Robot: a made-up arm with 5 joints. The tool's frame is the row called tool. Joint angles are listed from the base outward. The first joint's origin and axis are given. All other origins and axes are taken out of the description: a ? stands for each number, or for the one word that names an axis. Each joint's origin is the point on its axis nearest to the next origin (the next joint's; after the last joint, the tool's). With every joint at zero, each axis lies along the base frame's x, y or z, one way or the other. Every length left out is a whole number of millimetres.
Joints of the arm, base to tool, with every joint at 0 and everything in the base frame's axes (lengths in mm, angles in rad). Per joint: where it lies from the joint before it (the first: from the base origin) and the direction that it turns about. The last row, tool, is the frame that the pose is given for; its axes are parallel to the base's.
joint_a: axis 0 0 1 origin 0 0 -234
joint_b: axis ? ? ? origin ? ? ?
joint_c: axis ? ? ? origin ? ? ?
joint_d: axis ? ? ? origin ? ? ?
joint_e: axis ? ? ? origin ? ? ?
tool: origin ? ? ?
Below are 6 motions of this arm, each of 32 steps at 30 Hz.
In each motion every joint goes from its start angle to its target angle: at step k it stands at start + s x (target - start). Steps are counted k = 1, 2, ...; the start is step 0. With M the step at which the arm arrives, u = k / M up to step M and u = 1 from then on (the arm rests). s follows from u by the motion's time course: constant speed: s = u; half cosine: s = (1 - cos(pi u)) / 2; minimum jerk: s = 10 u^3 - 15 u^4 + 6 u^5.
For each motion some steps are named. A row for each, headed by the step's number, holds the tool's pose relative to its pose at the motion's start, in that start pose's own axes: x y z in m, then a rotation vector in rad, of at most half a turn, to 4 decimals.
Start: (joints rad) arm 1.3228 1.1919 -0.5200 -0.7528 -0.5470
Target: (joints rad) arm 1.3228 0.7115 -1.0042 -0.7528 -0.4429
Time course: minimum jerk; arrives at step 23
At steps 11, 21, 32:
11: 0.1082 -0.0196 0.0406 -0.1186 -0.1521 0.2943
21: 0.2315 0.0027 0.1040 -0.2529 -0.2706 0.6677
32: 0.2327 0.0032 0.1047 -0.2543 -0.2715 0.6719

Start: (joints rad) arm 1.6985 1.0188 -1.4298 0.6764 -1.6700
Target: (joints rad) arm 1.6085 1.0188 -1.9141 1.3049 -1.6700
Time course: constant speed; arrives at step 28
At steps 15, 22, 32:
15: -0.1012 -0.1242 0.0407 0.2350 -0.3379 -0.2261
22: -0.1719 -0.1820 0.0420 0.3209 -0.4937 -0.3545
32: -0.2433 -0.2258 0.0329 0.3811 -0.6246 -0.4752

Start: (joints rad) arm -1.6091 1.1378 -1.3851 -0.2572 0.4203
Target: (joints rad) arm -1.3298 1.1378 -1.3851 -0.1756 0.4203
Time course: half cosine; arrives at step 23
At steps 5, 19, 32:
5: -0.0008 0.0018 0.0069 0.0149 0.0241 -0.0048
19: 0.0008 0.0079 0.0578 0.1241 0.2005 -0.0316
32: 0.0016 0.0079 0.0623 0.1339 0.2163 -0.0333

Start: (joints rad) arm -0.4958 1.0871 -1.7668 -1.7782 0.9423
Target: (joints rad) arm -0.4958 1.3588 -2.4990 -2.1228 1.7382
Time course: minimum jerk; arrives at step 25
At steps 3, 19, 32:
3: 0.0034 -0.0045 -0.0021 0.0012 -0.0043 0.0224
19: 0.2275 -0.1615 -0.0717 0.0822 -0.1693 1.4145
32: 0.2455 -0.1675 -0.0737 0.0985 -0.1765 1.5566

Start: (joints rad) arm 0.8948 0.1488 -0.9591 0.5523 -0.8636
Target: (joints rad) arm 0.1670 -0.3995 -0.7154 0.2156 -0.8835
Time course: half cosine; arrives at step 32
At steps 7, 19, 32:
7: -0.0075 0.0177 0.0106 -0.0528 -0.0400 0.0089
19: -0.0392 0.1106 0.0575 -0.3620 -0.1771 0.0286
32: -0.0585 0.1797 0.0805 -0.6124 -0.2223 0.0063

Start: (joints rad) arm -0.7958 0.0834 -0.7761 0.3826 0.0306
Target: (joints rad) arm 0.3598 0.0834 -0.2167 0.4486 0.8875
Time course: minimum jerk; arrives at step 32
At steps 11, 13, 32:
11: 0.1023 -0.0456 -0.0290 0.1626 0.0414 0.4306
13: 0.1502 -0.0526 -0.0437 0.2318 0.0464 0.6326
32: 0.3827 0.0711 -0.0837 0.5675 -0.1231 2.0117

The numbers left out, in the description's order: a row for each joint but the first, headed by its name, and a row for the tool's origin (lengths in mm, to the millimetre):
joint_b: axis 1 0 0, xyz 51 31 0
joint_c: axis 0 1 0, xyz 0 278 -31
joint_d: axis -1 0 0, xyz -204 0 93
joint_e: axis 0 0 1, xyz 0 -390 20
tool: xyz 24 -128 0

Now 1 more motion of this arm.
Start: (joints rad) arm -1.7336 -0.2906 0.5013 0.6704 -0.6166
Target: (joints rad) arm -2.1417 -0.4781 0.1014 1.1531 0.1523
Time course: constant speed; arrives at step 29
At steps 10, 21, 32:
10: -0.0336 0.0232 0.0852 -0.1649 -0.0486 0.0925
21: -0.0636 0.0876 0.1819 -0.3889 -0.0222 0.2068
32: -0.0741 0.1606 0.2449 -0.5627 0.0558 0.2970

